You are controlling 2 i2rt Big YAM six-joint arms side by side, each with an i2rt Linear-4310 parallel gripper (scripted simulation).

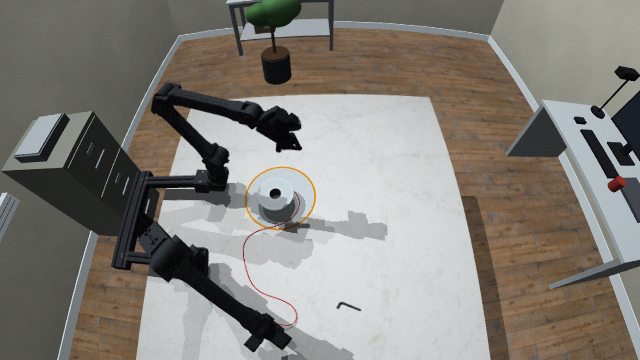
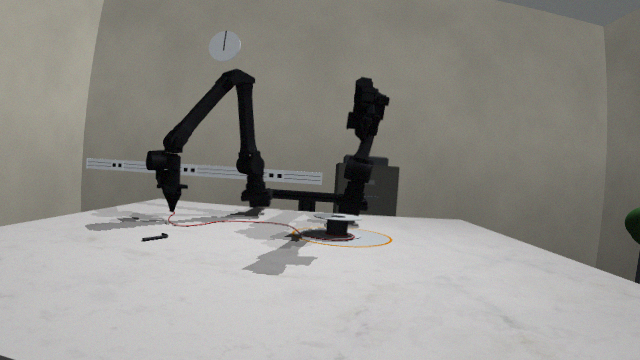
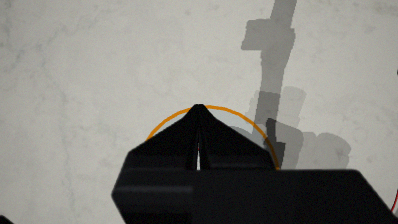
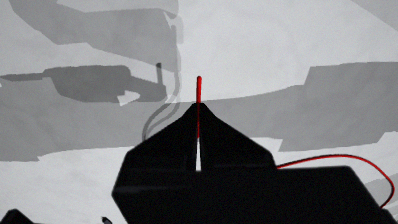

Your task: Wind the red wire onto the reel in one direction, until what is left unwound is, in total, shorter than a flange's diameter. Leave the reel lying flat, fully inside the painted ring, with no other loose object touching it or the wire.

In view: my left gripper [image 3: 198, 111], my right gripper [image 4: 198, 110] and a reel [image 2: 339, 227].
Image 4 misses the reel: it is out of frame.
